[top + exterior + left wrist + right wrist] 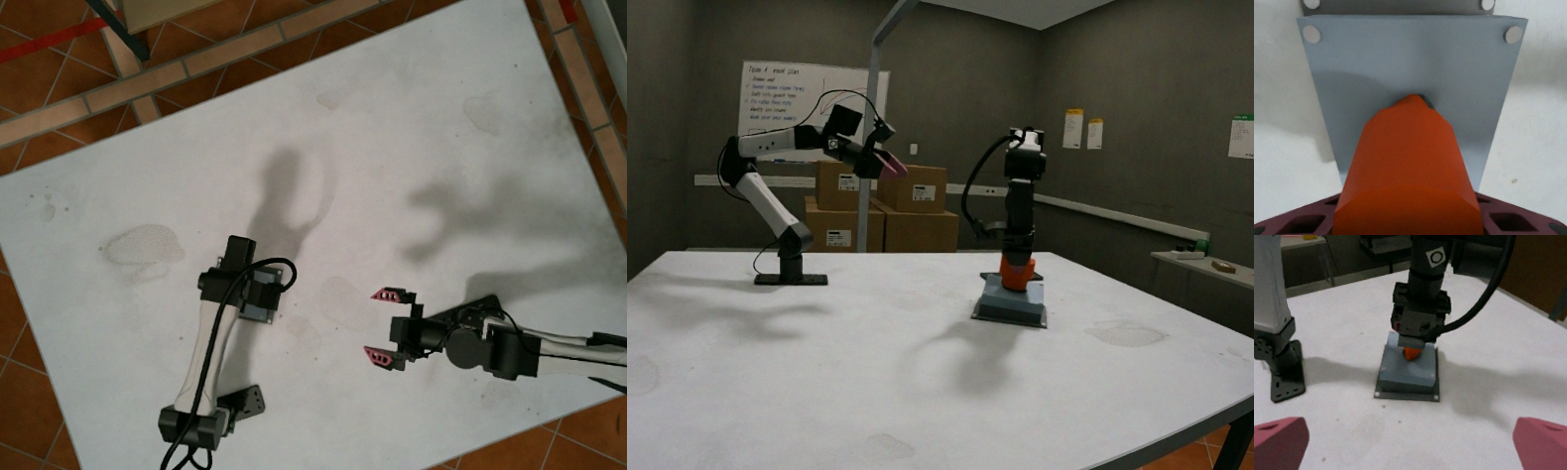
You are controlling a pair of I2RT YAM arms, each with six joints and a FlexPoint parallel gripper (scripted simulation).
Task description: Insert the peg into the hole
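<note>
My left gripper is now 2 cm above the orange peg. Also, from my left hand: grey post (119 cm behind, 18 cm to the right); blue-grey plate (1 cm behind, 1 cm to the left, 7 cm below).
</note>
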